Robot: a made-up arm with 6 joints.
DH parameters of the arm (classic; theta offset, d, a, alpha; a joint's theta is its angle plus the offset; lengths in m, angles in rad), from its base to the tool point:
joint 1: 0 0.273 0 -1.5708
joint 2: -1.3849 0 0.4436 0
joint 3: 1.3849 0 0.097 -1.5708
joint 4: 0 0.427 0 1.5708
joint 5: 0 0 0.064 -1.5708
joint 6: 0 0.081 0 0
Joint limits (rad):
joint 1: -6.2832..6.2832
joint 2: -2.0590..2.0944
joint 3: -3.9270..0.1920
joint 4: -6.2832..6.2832
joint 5: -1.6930..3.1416
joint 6: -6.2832..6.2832
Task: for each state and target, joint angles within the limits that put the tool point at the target. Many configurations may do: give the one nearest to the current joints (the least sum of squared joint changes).
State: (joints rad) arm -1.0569 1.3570 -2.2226 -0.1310 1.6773 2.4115
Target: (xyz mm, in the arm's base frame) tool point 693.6 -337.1 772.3
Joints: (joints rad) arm -0.4449 0.6433 -2.6101 -0.0688 1.6229 2.4115
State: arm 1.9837 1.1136 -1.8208 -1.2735 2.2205 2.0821
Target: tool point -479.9 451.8 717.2
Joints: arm 2.5341 0.3883 -1.9751 -1.2538 2.3846 2.0821
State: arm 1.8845 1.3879 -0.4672 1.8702 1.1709 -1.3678
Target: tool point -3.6 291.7 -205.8
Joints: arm 1.4568 1.3107 -0.8124 1.9151 1.0567 -1.3678
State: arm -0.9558 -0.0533 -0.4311 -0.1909 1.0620 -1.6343
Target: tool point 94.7 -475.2 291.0
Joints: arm -1.3593 0.1381 -0.7205 -0.2225 0.9894 -1.6343
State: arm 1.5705 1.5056 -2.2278 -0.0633 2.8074 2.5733
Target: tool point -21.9 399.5 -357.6
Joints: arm 1.6361 1.9941 -2.0743 -0.0464 2.7291 2.5733
